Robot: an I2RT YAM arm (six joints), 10 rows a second.
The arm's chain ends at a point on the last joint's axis. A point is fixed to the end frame.
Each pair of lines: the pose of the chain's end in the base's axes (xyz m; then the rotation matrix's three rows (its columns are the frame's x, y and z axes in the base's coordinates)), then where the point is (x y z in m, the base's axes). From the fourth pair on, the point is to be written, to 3 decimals.
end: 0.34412, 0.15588, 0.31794; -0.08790, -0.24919, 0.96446; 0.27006, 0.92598, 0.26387; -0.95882, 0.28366, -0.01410
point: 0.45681 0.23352 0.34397
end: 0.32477, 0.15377, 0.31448; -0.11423, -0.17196, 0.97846; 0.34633, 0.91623, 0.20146; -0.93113, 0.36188, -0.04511
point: 0.44358 0.22182 0.34014
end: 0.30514, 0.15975, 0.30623; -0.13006, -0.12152, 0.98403; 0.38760, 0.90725, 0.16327; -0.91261, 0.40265, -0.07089
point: 0.42747 0.22184 0.33040
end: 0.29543, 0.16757, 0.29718; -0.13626, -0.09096, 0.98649; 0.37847, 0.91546, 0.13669; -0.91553, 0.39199, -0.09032
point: 0.420 0.227 0.318
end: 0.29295, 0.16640, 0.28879; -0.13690, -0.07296, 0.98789; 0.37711, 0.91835, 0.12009; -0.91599, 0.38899, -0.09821
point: 0.418 0.224 0.309
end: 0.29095, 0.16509, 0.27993; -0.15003, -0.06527, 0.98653; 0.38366, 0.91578, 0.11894; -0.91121, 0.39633, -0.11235
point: 0.417 0.222 0.298
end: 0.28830, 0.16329, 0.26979; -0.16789, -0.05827, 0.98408; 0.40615, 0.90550, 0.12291; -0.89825, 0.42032, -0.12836
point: 0.414 0.220 0.287
